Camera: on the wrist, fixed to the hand. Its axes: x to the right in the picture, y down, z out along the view.
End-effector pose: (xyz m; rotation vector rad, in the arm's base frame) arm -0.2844 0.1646 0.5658 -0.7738 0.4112 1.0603
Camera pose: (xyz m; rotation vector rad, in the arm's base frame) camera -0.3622 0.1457 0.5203 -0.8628 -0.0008 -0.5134
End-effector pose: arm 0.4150 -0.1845 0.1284 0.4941 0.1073 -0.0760
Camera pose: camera 0.4023 -0.0934 0.1333 0.4074 0.7436 -1.5366
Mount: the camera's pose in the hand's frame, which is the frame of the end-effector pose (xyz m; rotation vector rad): -0.0174 0.0810 -0.0402 0.0891 0.2747 -1.5514
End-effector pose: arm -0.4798 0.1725 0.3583 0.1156 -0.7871 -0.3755
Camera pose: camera -0.4393 0.2526 0.3378 0.8595 -0.2949 -1.7408
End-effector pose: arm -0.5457 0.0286 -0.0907 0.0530 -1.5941 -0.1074
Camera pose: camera -0.5024 0.1095 -0.0988 1.3032 -0.9556 -1.1594
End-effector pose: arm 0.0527 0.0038 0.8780 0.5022 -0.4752 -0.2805
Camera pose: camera 0.0694 0.0942 0.8828 0.9096 0.2739 -1.6522
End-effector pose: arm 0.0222 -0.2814 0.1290 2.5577 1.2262 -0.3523
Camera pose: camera 0.0792 -0.3282 0.1841 -1.0465 -2.7917 0.2764
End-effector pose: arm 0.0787 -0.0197 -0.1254 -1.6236 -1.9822 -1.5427
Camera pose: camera 0.1316 -0.0707 -0.0699 -0.4083 2.3857 1.2711
